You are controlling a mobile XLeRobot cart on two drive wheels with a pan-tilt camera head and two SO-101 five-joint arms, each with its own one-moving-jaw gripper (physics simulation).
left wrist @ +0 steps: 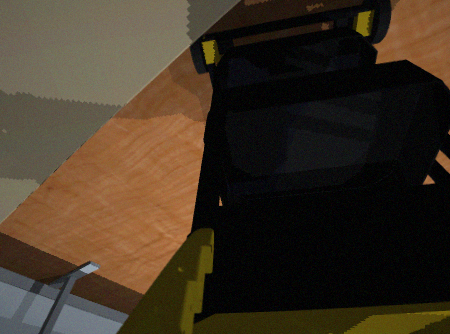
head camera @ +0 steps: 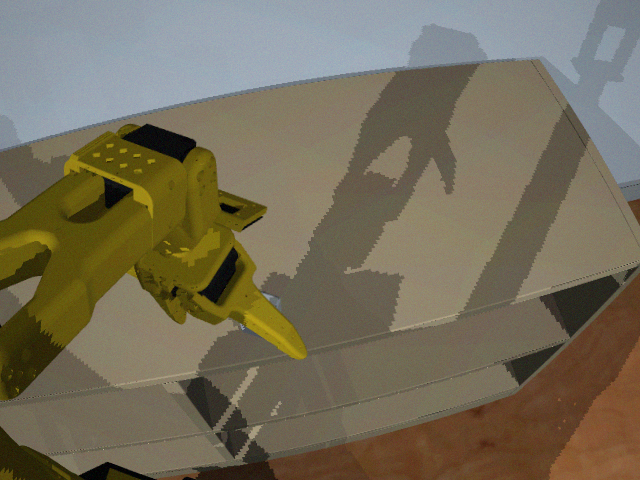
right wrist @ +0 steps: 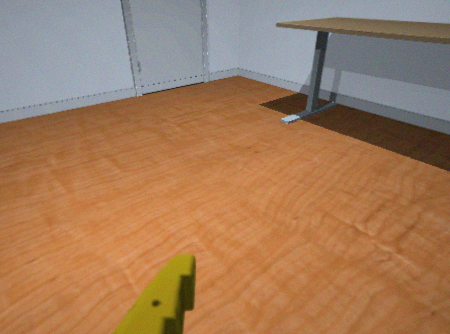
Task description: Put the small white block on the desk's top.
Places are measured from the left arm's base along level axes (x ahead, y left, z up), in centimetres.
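Pixels of known places: left hand, tool point: point(left wrist: 213, 244) point(head camera: 183, 319); right hand, tool point: point(right wrist: 194, 274).
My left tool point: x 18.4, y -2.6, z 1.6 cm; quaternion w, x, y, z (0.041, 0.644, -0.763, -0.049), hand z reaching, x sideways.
Note:
Behind a point stands the place of what it marks.
The desk point(head camera: 516, 130) @[x 61.2, y -29.7, z -16.5 cm] point(left wrist: 71, 43) @[x 21.7, y 10.4, z -16.5 cm] has a wide tan top and fills the head view. My left gripper point(head camera: 271, 328) hangs over the top near its front edge, with its jaws pointing down and to the right. It is open, with nothing between the jaws. The small white block point(head camera: 271, 300) @[x 28.2, y -5.4, z -13.7 cm] lies on the desk top right behind the jaw, and only a pale sliver of it shows. In the left wrist view one yellow jaw point(left wrist: 200, 250) @[x 19.1, y -2.4, z 2.1 cm] shows over the floor and my black base. My right gripper point(right wrist: 172, 290) shows one notched jaw above bare floor, so it is fully open.
Below the desk top are lower shelves point(head camera: 412, 354) @[x 37.4, y -22.9, z -43.0 cm]. My black cart base point(left wrist: 324, 144) @[x -9.0, y -18.6, z -37.5 cm] stands on the wooden floor point(right wrist: 216, 181) @[x -159.0, y -4.1, z -77.5 cm] beside the desk. Another table with a grey leg point(right wrist: 317, 72) @[x -245.7, y 93.7, z -42.0 cm] stands by the far wall, near a door point(right wrist: 165, 43) @[x -346.9, y -21.5, z -31.4 cm].

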